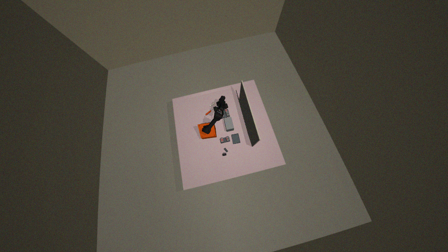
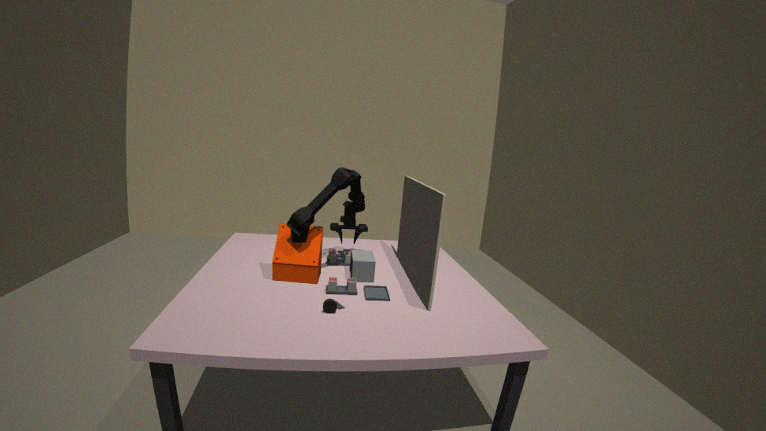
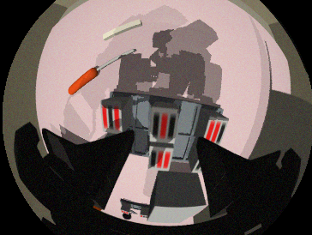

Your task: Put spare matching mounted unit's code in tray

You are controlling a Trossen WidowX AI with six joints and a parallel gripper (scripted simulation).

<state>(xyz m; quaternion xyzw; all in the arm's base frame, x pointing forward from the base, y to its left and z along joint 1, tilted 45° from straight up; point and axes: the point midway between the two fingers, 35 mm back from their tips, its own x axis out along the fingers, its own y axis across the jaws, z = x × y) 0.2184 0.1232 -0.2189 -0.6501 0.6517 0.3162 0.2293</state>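
Right now my gripper tip is 41 cm to the left of the flat grey tray, 12 cm short of it and 9 cm above it. Also, from my gripper tip: tall grey panel (30 cm ahead, 20 cm to the right, 14 cm above); mounted unit (20 cm to the right, 7 cm ahead, 4 cm below).
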